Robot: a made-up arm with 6 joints. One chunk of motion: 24 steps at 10 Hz.
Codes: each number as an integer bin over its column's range. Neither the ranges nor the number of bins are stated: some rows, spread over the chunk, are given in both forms.
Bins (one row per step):
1: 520 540 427 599 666 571
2: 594 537 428 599 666 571
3: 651 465 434 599 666 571
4: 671 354 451 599 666 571
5: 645 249 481 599 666 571
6: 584 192 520 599 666 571
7: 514 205 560 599 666 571
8: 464 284 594 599 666 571
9: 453 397 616 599 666 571
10: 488 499 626 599 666 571
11: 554 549 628 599 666 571
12: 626 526 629 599 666 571
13: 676 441 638 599 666 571
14: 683 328 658 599 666 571
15: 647 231 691 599 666 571
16: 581 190 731 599 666 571
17: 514 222 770 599 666 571
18: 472 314 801 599 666 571
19: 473 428 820 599 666 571
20: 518 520 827 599 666 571
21: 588 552 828 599 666 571
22: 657 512 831 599 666 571
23: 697 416 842 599 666 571
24: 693 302 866 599 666 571
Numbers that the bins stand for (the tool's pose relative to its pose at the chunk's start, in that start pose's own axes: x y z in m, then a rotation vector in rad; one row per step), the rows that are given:
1: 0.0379 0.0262 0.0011 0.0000 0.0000 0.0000
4: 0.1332 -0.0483 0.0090 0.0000 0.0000 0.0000
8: 0.0026 -0.0763 0.0562 0.0000 0.0000 0.0000
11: 0.0594 0.0298 0.0674 0.0000 0.0000 0.0000
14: 0.1407 -0.0587 0.0774 0.0000 0.0000 0.0000
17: 0.0341 -0.1011 0.1144 0.0000 0.0000 0.0000
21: 0.0808 0.0310 0.1335 0.0000 0.0000 0.0000
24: 0.1470 -0.0691 0.1461 0.0000 0.0000 0.0000
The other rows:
2: 0.0846 0.0250 0.0014 0.0000 0.0000 0.0000
3: 0.1205 -0.0038 0.0034 0.0000 0.0000 0.0000
5: 0.1168 -0.0903 0.0189 0.0000 0.0000 0.0000
6: 0.0783 -0.1131 0.0318 0.0000 0.0000 0.0000
7: 0.0341 -0.1079 0.0450 0.0000 0.0000 0.0000
9: -0.0043 -0.0310 0.0635 0.0000 0.0000 0.0000
10: 0.0177 0.0098 0.0668 0.0000 0.0000 0.0000
12: 0.1048 0.0206 0.0678 0.0000 0.0000 0.0000
13: 0.1363 -0.0134 0.0708 0.0000 0.0000 0.0000
15: 0.1180 -0.0975 0.0883 0.0000 0.0000 0.0000
16: 0.0764 -0.1139 0.1015 0.0000 0.0000 0.0000
18: 0.0077 -0.0643 0.1246 0.0000 0.0000 0.0000
19: 0.0083 -0.0186 0.1309 0.0000 0.0000 0.0000
20: 0.0367 0.0182 0.1332 0.0000 0.0000 0.0000
22: 0.1243 0.0150 0.1345 0.0000 0.0000 0.0000
23: 0.1495 -0.0234 0.1381 0.0000 0.0000 0.0000

